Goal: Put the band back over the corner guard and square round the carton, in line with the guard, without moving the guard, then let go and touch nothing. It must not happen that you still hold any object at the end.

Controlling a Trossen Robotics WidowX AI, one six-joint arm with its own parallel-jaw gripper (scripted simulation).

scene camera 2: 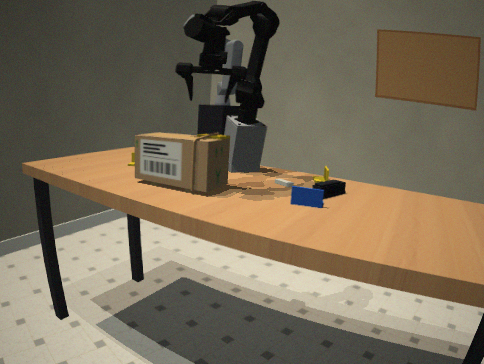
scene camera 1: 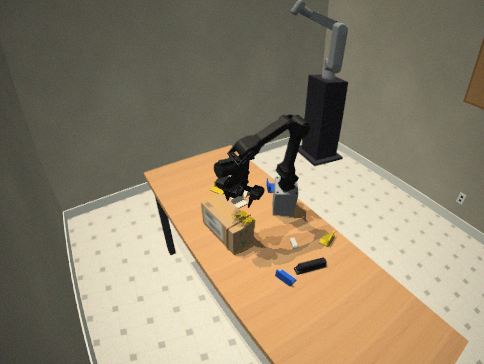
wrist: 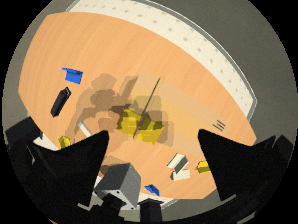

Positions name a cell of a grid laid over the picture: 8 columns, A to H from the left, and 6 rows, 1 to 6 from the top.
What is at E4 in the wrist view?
A yellow corner guard.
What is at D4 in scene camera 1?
My gripper.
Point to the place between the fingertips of my gripper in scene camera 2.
At D2
